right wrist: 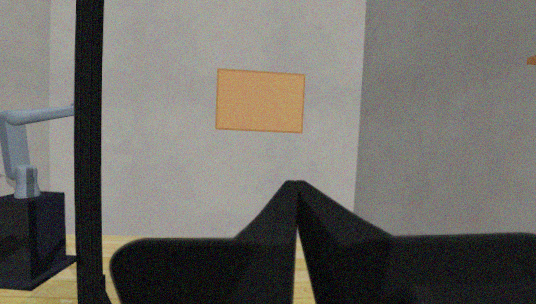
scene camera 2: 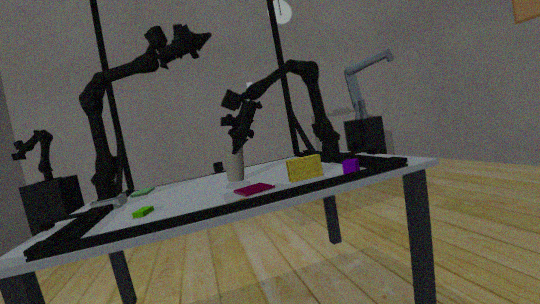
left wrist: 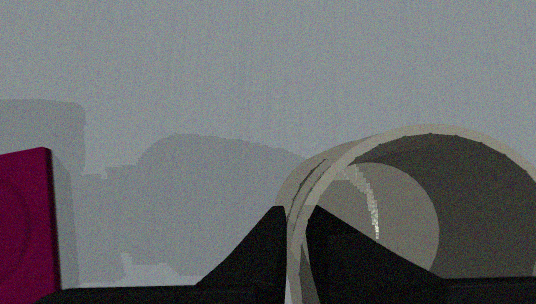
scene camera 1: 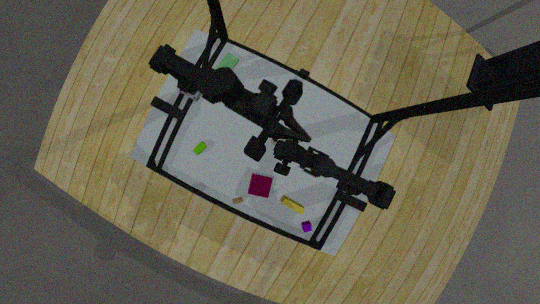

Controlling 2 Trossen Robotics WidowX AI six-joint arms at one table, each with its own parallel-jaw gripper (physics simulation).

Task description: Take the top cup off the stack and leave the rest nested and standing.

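Seen in the pictures: left gripper, fingertip midpoint: (scene camera 2: 233, 154) (left wrist: 294, 217); right gripper, fingertip midpoint: (right wrist: 294, 189) (scene camera 2: 211, 34) (scene camera 1: 310, 140); left arm's base at its link origin: (scene camera 2: 331, 154); right arm's base at its link origin: (scene camera 2: 108, 197) (scene camera 1: 192, 86).
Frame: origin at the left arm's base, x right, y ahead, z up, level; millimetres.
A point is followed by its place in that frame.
Note:
A stack of pale beige cups (scene camera 2: 235, 169) @(x 5, y 416, z 29 mm) stands upright on the table in scene camera 2. In the left wrist view, the top cup (left wrist: 480, 200) @(x 71, y 417, z 96 mm) shows its open mouth at the right, with another rim edge close along its left side. My left gripper (scene camera 2: 235, 150) @(x 11, y 413, z 87 mm) (left wrist: 294, 217) @(x 11, y 413, z 87 mm) points down at the top of the stack and is shut on the top cup's wall, one finger inside and one outside. The number of cups is not clear. The stack is hidden under the arms in scene camera 1. My right gripper (scene camera 1: 309, 139) @(x 37, y 406, z 553 mm) (scene camera 2: 210, 35) @(x 37, y 406, z 553 mm) (right wrist: 294, 189) @(x 37, y 406, z 553 mm) is shut and empty, high above the table.
A crimson square (scene camera 1: 260, 185) @(x -186, y 404, z -13 mm) (scene camera 2: 254, 189) @(x -212, y 408, z -13 mm) (left wrist: 25, 220) @(x -155, y 413, z -14 mm) lies near the stack. A yellow block (scene camera 1: 292, 204) @(x -199, y 240, z 49 mm) (scene camera 2: 305, 168) @(x -221, y 234, z 14 mm), a purple cube (scene camera 1: 306, 226) @(x -282, y 117, z 18 mm) (scene camera 2: 351, 166) @(x -306, y 120, z 2 mm), a small brown piece (scene camera 1: 237, 200) @(x -299, y 475, z -14 mm), a bright green block (scene camera 1: 199, 148) @(x -144, y 739, z -6 mm) (scene camera 2: 143, 212) @(x -174, y 735, z -9 mm) and a pale green piece (scene camera 1: 228, 61) @(x 296, y 795, z -12 mm) (scene camera 2: 142, 192) @(x 232, y 793, z -11 mm) lie around.

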